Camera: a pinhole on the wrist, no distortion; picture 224 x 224 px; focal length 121.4 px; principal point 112.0 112.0 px. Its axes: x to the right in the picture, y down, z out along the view. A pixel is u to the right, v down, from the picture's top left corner.
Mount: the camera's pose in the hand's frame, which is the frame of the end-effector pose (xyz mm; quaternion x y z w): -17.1 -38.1 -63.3 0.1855 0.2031 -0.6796 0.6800
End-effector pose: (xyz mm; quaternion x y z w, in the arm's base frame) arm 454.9 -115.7 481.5 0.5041 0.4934 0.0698 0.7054
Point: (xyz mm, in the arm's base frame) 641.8 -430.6 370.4
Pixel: 80.0 106.8
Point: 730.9 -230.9 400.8
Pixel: 21.9 167.6
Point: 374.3 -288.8 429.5
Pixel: 144.3 35.8
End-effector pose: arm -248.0 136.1 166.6 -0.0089 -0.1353 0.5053 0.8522
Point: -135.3 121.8 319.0
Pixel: 98.6 161.8
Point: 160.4 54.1 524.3
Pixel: 155.3 161.3
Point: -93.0 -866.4 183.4
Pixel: outside the picture
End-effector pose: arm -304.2 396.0 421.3 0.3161 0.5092 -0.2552 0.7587
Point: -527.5 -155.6 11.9
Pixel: 202.6 196.2
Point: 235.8 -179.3 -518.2
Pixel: outside the picture
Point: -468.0 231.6 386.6
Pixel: 204.0 111.6
